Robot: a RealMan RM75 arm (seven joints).
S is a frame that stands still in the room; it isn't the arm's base.
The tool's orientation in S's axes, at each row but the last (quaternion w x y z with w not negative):
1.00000, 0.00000, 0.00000, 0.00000
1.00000, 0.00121, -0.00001, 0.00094
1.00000, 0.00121, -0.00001, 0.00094
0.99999, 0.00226, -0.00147, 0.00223
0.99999, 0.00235, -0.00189, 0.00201
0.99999, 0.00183, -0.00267, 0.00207
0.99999, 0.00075, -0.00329, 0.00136
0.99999, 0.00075, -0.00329, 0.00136
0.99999, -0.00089, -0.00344, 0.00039
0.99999, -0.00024, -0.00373, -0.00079
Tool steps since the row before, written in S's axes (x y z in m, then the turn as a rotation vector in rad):
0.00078, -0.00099, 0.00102, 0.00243, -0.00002, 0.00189
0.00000, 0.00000, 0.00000, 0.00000, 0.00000, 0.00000
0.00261, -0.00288, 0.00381, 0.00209, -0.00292, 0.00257
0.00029, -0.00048, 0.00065, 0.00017, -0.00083, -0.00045
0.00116, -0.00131, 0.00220, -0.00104, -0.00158, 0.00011
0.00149, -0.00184, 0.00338, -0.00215, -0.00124, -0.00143
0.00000, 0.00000, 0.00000, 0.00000, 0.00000, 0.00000
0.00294, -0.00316, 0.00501, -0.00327, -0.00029, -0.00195
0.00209, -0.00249, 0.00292, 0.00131, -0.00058, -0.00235
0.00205, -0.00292, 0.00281, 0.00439, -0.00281, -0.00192
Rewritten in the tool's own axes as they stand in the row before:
0.00078, -0.00099, 0.00102, 0.00243, -0.00002, 0.00189
0.00000, 0.00000, 0.00000, 0.00000, 0.00000, 0.00000
0.00260, -0.00288, 0.00382, 0.00208, -0.00292, 0.00258
0.00029, -0.00048, 0.00065, 0.00016, -0.00083, -0.00045
0.00116, -0.00130, 0.00220, -0.00105, -0.00158, 0.00012
0.00150, -0.00183, 0.00338, -0.00216, -0.00124, -0.00141
0.00000, 0.00000, 0.00000, 0.00000, 0.00000, 0.00000
0.00296, -0.00316, 0.00500, -0.00328, -0.00028, -0.00193
0.00211, -0.00250, 0.00290, 0.00129, -0.00058, -0.00236
0.00208, -0.00292, 0.00279, 0.00438, -0.00280, -0.00195

